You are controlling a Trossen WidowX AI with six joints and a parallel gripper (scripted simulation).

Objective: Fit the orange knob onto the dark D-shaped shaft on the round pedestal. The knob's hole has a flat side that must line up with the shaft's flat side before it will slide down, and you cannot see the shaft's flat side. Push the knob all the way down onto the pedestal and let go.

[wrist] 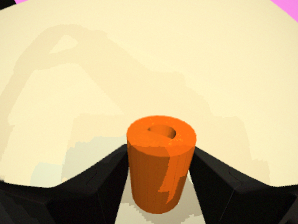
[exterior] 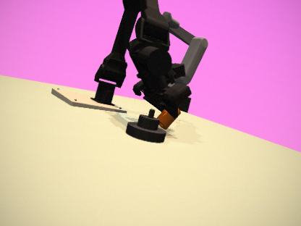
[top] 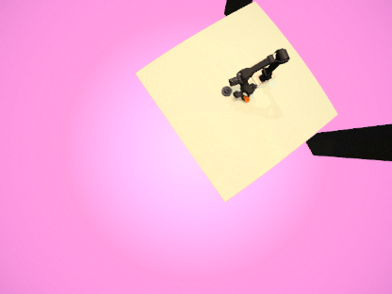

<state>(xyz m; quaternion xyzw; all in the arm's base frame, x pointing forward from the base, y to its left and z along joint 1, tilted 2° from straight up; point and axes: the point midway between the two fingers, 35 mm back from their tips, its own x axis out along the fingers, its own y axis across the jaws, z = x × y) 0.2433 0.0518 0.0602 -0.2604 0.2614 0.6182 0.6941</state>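
The orange knob is 10 mm to the right of my gripper tip. Round my gripper tip: dark pedestal (140 mm to the right, 80 mm ahead, 10 mm below).
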